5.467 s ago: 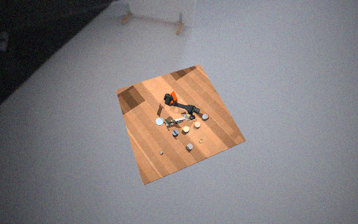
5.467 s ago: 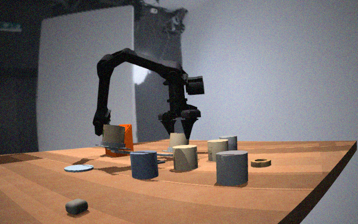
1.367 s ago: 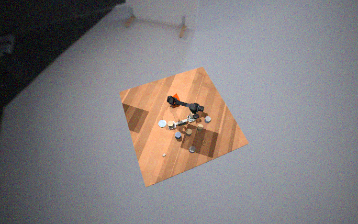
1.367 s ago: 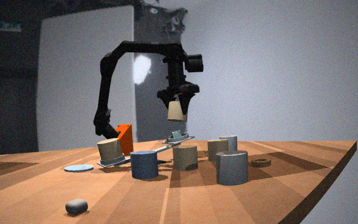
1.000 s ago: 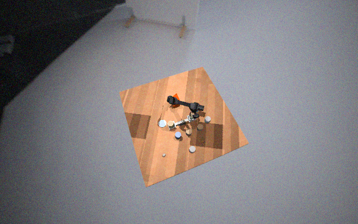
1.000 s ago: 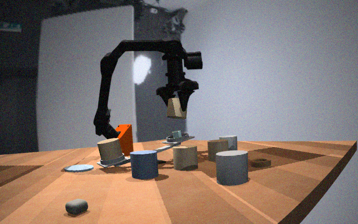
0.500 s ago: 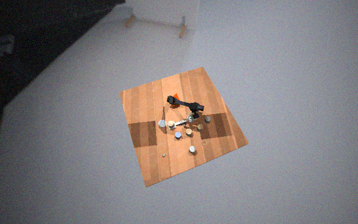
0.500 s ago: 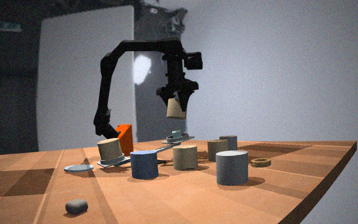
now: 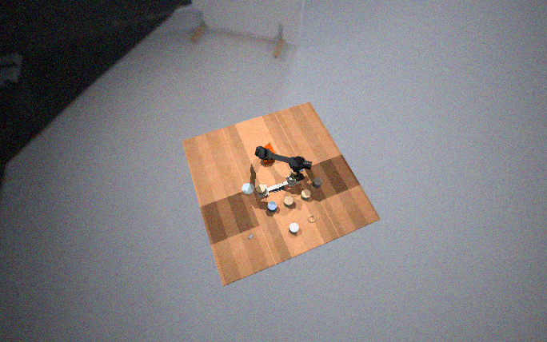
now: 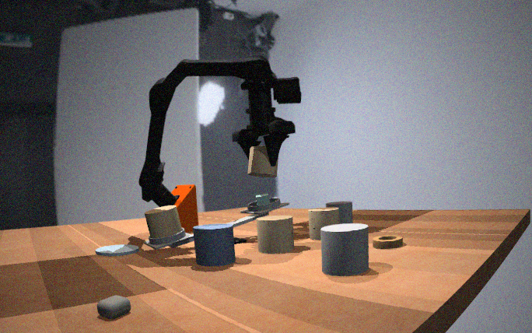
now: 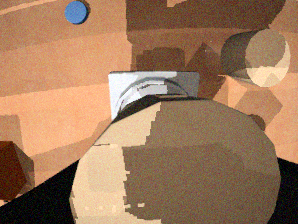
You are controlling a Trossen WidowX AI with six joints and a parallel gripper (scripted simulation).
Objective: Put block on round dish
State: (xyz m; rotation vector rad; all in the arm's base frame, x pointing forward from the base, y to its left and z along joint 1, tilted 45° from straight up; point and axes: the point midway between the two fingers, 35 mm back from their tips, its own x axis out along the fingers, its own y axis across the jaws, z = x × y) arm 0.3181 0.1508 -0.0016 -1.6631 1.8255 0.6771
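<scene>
My gripper tip is 10 mm to the left of the teal block and 80 mm above it. The rest, counted from my gripper tip: round dish (100 mm behind, 360 mm to the right, 170 mm below); then blue cup (120 mm ahead, 240 mm to the right, 130 mm below); then ring (330 mm ahead, 160 mm below).
</scene>
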